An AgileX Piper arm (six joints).
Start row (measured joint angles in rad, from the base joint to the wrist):
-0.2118 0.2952 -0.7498 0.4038 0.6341 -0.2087
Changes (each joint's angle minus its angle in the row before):
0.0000 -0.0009 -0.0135 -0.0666 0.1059 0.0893
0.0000 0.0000 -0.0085 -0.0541 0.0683 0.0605
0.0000 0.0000 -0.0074 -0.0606 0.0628 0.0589
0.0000 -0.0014 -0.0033 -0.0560 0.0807 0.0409
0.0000 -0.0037 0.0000 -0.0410 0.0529 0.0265
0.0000 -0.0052 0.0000 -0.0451 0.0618 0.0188
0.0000 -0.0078 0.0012 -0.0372 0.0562 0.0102
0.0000 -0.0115 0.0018 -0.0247 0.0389 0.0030
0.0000 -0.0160 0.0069 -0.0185 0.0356 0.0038
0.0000 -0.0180 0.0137 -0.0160 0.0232 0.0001
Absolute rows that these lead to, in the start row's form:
-0.2118 0.2943 -0.7633 0.3372 0.7400 -0.1194
-0.2118 0.2943 -0.7718 0.2831 0.8083 -0.0589
-0.2118 0.2943 -0.7792 0.2225 0.8711 0.0000
-0.2118 0.2929 -0.7825 0.1665 0.9518 0.0409
-0.2118 0.2892 -0.7825 0.1255 1.0047 0.0674
-0.2118 0.2840 -0.7825 0.0804 1.0665 0.0862
-0.2118 0.2762 -0.7813 0.0432 1.1227 0.0964
-0.2118 0.2647 -0.7795 0.0185 1.1616 0.0994
-0.2118 0.2487 -0.7726 0.0000 1.1972 0.1032
-0.2118 0.2307 -0.7589 -0.0160 1.2204 0.1033

